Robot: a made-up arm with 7 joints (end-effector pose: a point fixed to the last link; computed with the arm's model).
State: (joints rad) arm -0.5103 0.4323 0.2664 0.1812 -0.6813 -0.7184 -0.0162
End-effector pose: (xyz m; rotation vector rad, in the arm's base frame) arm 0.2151 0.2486 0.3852 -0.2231 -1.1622 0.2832
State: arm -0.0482 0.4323 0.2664 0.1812 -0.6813 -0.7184 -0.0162
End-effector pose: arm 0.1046 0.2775 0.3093 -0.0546 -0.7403 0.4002
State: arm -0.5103 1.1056 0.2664 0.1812 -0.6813 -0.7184 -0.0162
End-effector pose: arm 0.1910 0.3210 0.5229 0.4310 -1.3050 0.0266
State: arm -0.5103 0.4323 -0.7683 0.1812 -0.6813 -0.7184 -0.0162
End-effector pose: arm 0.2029 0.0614 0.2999 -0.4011 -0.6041 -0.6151
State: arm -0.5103 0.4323 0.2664 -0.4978 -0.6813 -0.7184 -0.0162
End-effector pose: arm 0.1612 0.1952 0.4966 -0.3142 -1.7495 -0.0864
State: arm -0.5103 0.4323 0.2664 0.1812 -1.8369 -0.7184 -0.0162
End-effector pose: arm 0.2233 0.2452 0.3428 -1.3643 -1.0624 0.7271
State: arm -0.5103 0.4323 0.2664 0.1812 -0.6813 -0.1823 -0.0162
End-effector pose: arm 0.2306 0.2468 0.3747 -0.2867 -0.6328 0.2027
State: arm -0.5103 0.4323 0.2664 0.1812 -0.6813 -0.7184 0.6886
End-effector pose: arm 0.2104 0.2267 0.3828 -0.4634 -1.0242 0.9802
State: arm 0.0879 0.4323 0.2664 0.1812 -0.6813 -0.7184 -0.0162
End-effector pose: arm 0.0662 0.2836 0.2973 -0.0061 -0.6147 0.4308
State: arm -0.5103 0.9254 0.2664 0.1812 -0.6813 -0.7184 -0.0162
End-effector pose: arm 0.1998 0.3111 0.4821 0.2545 -1.2761 0.0974
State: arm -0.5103 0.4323 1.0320 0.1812 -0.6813 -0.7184 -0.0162
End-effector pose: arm 0.1037 0.3566 0.3978 -0.0462 -1.4783 0.9954
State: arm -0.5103 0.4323 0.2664 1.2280 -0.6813 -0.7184 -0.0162
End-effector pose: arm 0.1312 0.2921 0.2063 -0.0680 -0.2030 0.7383
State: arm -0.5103 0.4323 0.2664 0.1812 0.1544 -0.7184 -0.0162
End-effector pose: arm 0.2161 0.2235 0.4053 0.5847 -1.0629 -0.0592
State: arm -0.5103 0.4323 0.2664 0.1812 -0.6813 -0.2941 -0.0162
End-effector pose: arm 0.2279 0.2475 0.3775 -0.2748 -0.7433 0.2199
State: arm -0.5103 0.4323 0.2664 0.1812 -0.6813 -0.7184 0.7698
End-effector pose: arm 0.2105 0.2241 0.3834 -0.4900 -1.0015 1.0596
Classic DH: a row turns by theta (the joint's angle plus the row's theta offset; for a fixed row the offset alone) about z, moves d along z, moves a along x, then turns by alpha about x. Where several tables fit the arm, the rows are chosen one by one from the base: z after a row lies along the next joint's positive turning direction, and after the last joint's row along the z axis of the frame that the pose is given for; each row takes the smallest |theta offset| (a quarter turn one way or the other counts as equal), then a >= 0, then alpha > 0; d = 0 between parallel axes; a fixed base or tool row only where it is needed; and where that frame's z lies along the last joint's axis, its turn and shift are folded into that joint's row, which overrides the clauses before.
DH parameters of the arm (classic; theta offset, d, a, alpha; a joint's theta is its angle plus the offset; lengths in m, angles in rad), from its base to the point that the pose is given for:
base (fixed): -0.071 0.5189 -0.0265 -1.3004
joint 1: -1.3111 0.1024 -0.0399 -1.5708
joint 2: 1.2915 -0.0174 0.0145 1.5708
joint 3: 1.5708 -0.1833 0.0051 -1.5708
joint 4: 1.5708 0.0056 0.0089 1.5708
joint 5: 0 0.1839 0.0017 -1.5708
joint 6: -1.5708 0.0018 0.0542 1.5708
joint 7: 1.5708 -0.0704 0.0253 -0.2501
tool (fixed): -1.5706 0.0837 0 0

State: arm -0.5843 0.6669 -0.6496 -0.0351 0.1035 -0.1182 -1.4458
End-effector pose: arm 0.2556 0.0503 0.3640 0.6752 0.2094 -2.1547
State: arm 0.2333 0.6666 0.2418 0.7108 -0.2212 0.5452 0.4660
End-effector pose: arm -0.0475 0.3552 0.2492 0.7877 1.2491 0.8825
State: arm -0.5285 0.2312 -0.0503 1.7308 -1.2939 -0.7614 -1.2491
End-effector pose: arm 0.0455 0.2503 0.1230 -0.5348 -0.0627 -0.0407
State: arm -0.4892 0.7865 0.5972 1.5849 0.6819 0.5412 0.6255
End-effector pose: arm 0.0592 0.3779 0.2295 1.2189 1.4057 0.9436
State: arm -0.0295 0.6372 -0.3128 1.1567 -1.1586 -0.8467 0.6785
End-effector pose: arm -0.0302 0.3177 0.2060 0.4168 0.0896 1.3563
